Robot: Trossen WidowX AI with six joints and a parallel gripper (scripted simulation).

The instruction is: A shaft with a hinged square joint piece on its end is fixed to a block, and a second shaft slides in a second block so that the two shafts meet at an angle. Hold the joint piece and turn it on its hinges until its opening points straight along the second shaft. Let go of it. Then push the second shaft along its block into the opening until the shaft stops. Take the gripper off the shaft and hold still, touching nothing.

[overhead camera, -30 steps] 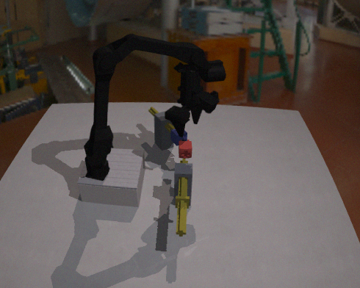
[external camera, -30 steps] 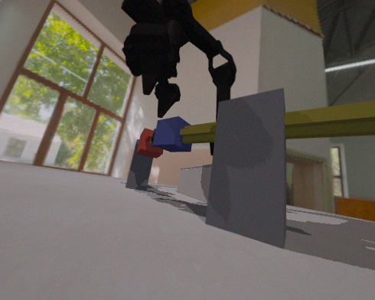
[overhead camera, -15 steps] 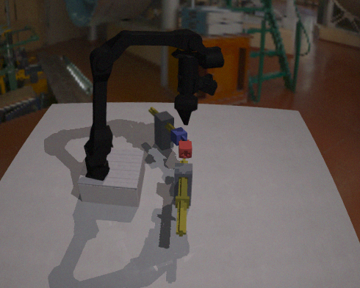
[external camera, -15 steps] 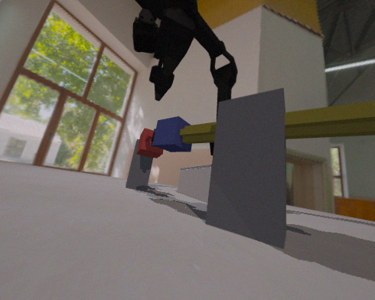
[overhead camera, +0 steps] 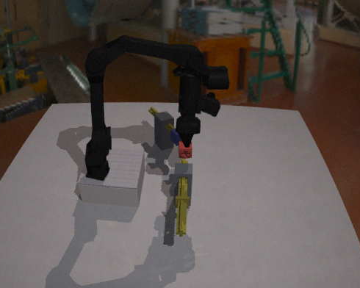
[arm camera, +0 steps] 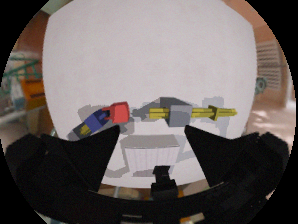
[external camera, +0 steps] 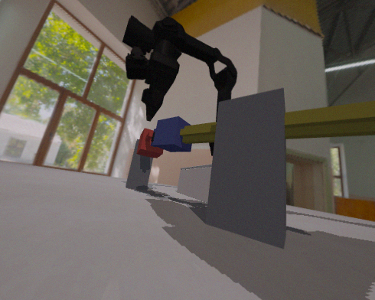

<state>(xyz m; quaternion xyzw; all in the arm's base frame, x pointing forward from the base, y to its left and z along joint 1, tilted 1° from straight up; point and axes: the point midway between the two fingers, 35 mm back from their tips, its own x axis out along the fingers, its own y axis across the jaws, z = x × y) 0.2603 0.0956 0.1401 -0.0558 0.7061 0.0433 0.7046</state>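
Right now my gripper tip is 2 cm past the red square joint piece, 8 cm to the right of it and 9 cm above it.
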